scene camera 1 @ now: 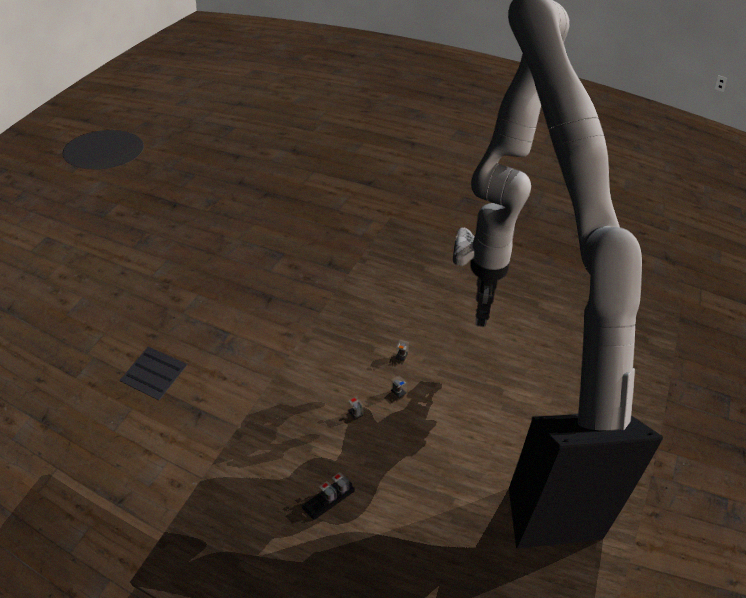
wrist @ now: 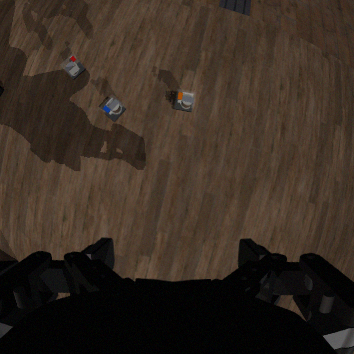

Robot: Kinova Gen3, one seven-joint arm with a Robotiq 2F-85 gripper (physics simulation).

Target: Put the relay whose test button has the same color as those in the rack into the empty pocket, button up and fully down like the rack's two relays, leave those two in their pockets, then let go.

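The black rack stands at the lower middle of the scene view, with two red-button relays upright in it and an empty pocket at its left front end. A loose relay with a red button stands upright on the floor. A relay with a blue button and a relay with an orange button stand upright farther from the rack. My gripper is open and empty, high above the floor and away from all the relays.
The arm's black base block stands at the right of the scene view. A dark slatted floor panel lies beyond the relays. A dark round disc lies far left. The arm's shadow falls across the floor near the rack and relays.
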